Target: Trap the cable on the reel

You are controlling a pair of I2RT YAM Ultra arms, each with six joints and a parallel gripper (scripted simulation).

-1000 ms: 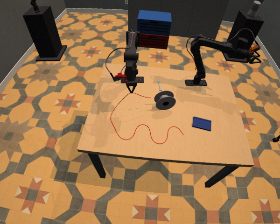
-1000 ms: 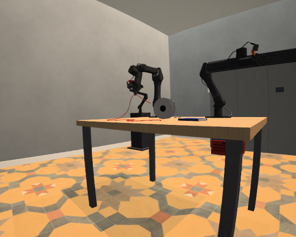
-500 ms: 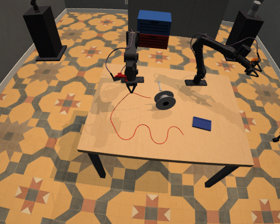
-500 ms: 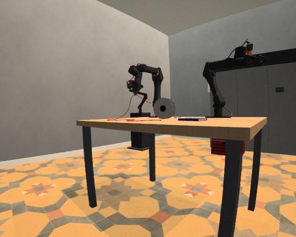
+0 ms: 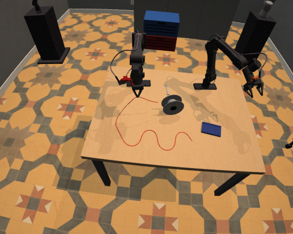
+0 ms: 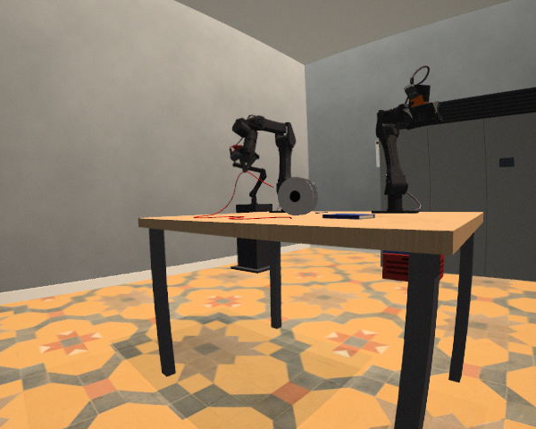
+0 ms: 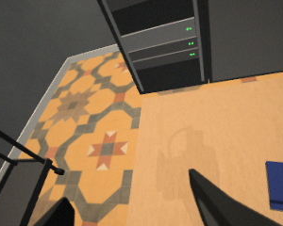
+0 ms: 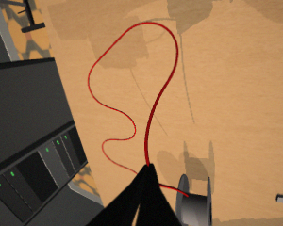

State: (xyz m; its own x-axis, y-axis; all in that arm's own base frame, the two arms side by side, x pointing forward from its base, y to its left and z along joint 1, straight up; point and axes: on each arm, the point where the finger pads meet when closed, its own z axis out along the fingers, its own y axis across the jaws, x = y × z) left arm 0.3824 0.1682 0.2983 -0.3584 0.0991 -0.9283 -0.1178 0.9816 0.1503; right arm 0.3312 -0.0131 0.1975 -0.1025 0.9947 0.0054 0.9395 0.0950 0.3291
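My left hand is 8 cm past the grey reel, 51 cm to the left of it and 22 cm above it. Round my left hand: grey wrench 31 cm behind, 53 cm to the right, 30 cm below.
My right hand is 4 cm past the grey reel, 24 cm to the right of it and 12 cm above it. Also, from my right hand: grey wrench (27 cm behind, 23 cm to the left, 19 cm below).
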